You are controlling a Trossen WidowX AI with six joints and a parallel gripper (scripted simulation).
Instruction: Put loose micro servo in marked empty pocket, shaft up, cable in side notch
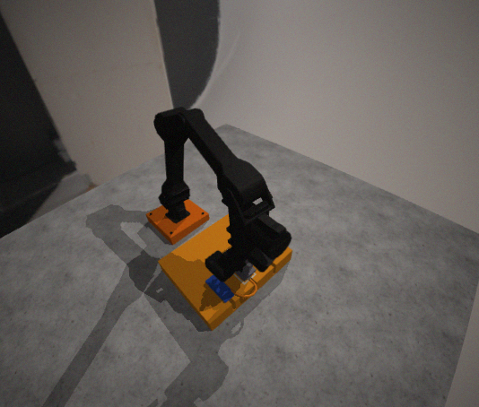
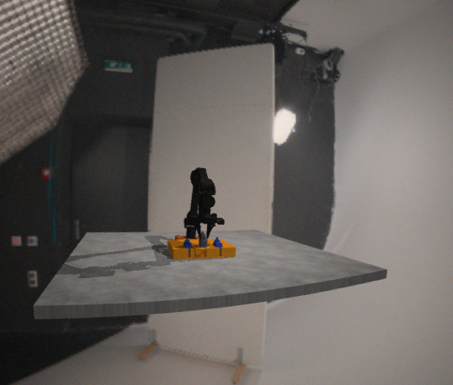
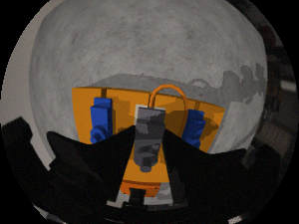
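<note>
The orange deck lies 120 mm behind my gripper tip, 60 mm below it and 10 mm to the left of it.
</note>
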